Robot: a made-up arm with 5 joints.
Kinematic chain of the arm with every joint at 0, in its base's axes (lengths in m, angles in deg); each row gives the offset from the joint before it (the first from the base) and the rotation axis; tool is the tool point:
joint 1: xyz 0 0 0.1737 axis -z
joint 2: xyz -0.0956 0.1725 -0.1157 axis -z
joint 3: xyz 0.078 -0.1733 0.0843 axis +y
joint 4: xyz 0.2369 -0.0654 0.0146 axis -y
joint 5: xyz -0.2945 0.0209 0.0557 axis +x
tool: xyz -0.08 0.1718 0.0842
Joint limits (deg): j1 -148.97..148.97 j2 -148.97..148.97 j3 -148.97..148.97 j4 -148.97..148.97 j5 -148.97..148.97
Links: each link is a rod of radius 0.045 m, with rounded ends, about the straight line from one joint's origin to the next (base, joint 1, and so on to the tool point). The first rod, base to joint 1, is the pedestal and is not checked.
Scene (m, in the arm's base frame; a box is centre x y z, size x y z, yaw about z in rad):
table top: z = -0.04
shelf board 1: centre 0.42 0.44 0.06 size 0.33 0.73 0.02 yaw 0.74
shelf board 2: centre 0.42 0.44 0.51 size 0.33 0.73 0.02 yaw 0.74
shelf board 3: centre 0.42 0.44 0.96 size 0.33 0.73 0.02 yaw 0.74
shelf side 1: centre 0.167 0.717 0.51 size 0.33 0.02 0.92 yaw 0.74
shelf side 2: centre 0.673 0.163 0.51 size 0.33 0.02 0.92 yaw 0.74
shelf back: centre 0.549 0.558 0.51 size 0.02 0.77 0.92 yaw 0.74
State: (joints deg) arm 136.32 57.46 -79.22 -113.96 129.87
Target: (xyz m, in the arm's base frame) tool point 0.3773 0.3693 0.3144
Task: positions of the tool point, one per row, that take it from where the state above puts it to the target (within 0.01 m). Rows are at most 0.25 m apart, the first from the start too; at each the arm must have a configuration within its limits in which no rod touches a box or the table.
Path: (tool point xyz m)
1: 0.2950 0.3759 0.6742
2: 0.1676 0.4236 0.6431
3: 0.0311 0.4286 0.6077
4: -0.0994 0.3877 0.5683
5: -0.2067 0.3036 0.5254
6: -0.2745 0.1863 0.4793
7: -0.2908 0.0530 0.4307
8: -0.2739 0.2068 0.4115
9: -0.1798 0.3480 0.3900
10: -0.0193 0.4392 0.3663
11: 0.1799 0.4509 0.3410
12: 0.3773 0.3693 0.3145

